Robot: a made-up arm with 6 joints. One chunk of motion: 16 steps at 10 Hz.
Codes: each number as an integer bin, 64 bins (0 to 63) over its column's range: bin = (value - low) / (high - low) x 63, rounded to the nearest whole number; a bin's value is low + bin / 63 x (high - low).
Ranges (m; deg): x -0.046..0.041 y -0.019..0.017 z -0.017..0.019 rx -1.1..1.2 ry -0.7..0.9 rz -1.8..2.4
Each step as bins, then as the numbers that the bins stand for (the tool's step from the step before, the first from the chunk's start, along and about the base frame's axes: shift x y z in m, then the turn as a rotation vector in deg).
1 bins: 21 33 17 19 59 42
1 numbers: -0.01700 -0.00014 -0.00729 -0.406 0.798 1.000
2 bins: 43 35 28 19 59 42
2 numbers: 0.01338 0.00100 -0.00100 -0.406 0.798 1.000
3 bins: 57 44 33 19 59 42
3 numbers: 0.03271 0.00614 0.00186 -0.406 0.798 1.000
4 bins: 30 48 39 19 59 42
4 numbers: -0.00457 0.00843 0.00529 -0.406 0.798 1.000
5 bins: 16 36 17 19 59 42
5 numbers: -0.02390 0.00157 -0.00729 -0.406 0.798 1.000
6 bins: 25 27 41 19 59 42
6 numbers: -0.01148 -0.00357 0.00643 -0.406 0.798 1.000
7 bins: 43 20 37 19 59 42
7 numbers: 0.01338 -0.00757 0.00414 -0.406 0.798 1.000
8 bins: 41 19 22 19 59 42
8 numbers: 0.01062 -0.00814 -0.00443 -0.406 0.798 1.000
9 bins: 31 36 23 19 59 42
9 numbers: -0.00319 0.00157 -0.00386 -0.406 0.798 1.000
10 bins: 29 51 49 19 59 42
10 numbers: -0.00595 0.01014 0.01100 -0.406 0.798 1.000
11 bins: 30 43 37 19 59 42
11 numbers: -0.00457 0.00557 0.00414 -0.406 0.798 1.000
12 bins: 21 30 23 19 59 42
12 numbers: -0.01700 -0.00186 -0.00386 -0.406 0.798 1.000
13 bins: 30 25 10 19 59 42
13 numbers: -0.00457 -0.00471 -0.01129 -0.406 0.798 1.000
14 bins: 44 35 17 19 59 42
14 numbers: 0.01476 0.00100 -0.00729 -0.406 0.798 1.000
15 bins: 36 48 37 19 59 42
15 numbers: 0.00371 0.00843 0.00414 -0.406 0.798 1.000
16 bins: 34 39 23 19 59 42
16 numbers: 0.00095 0.00329 -0.00386 -0.406 0.798 1.000
